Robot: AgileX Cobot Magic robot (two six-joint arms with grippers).
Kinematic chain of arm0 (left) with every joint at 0, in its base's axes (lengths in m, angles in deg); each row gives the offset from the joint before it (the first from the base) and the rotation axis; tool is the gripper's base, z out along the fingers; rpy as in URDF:
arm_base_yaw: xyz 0 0 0.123 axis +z
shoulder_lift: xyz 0 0 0 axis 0.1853 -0.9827 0
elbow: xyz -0.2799 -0.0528 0.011 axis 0.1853 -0.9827 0
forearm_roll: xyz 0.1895 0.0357 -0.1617 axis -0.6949 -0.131 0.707
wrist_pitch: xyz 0 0 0 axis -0.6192 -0.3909 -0.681
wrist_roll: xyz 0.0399 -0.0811 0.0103 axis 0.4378 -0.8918 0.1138
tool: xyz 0 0 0 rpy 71.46 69.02 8.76
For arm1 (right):
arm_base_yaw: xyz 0 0 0.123 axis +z
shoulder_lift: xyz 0 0 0 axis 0.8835 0.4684 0
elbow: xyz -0.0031 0.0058 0.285 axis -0.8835 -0.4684 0
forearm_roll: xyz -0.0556 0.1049 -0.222 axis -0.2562 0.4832 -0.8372
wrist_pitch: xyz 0 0 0 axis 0.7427 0.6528 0.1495
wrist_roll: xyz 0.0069 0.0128 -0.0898 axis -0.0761 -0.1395 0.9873
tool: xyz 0 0 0 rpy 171.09 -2.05 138.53
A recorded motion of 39 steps. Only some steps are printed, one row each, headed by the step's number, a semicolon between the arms.
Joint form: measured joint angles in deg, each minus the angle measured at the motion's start. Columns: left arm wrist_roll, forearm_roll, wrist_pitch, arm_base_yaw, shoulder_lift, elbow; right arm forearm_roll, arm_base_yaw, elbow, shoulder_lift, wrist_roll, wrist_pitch.
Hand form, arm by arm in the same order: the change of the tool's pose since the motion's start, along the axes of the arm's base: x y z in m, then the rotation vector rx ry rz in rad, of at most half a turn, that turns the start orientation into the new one. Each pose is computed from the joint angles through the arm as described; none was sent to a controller.
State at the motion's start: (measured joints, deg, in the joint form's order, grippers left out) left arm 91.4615 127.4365 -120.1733 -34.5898 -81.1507 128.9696; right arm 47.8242 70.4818 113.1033 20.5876 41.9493 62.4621
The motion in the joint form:
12: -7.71 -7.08 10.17 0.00 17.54 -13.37; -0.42 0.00 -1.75 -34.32 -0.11 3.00
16: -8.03 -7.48 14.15 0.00 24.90 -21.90; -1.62 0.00 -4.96 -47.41 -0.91 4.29
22: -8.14 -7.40 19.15 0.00 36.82 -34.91; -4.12 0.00 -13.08 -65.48 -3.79 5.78
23: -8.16 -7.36 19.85 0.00 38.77 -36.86; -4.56 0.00 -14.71 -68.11 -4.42 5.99
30: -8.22 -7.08 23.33 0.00 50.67 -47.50; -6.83 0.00 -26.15 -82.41 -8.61 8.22
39: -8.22 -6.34 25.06 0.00 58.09 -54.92; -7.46 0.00 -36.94 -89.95 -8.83 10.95
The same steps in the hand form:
12: -0.0649 0.0443 0.0060 -0.0613 -0.1199 0.1802; -0.1132 -0.0150 0.1772 0.0776 -0.5175 0.0275
16: -0.0901 0.0603 -0.0138 -0.0745 -0.1427 0.2316; -0.1762 -0.0245 0.2069 0.0881 -0.6662 0.0335
22: -0.1284 0.0830 -0.0508 -0.0991 -0.1765 0.2944; -0.2586 -0.0379 0.2046 0.1007 -0.8014 0.0181
23: -0.1342 0.0864 -0.0568 -0.1044 -0.1832 0.3032; -0.2690 -0.0397 0.1998 0.1029 -0.8122 0.0134
30: -0.1662 0.1047 -0.0916 -0.1437 -0.2345 0.3467; -0.3139 -0.0473 0.1521 0.1186 -0.8037 -0.0124
39: -0.1815 0.1134 -0.1218 -0.1656 -0.2451 0.3688; -0.3245 -0.0481 0.0963 0.0948 -0.7051 0.0056

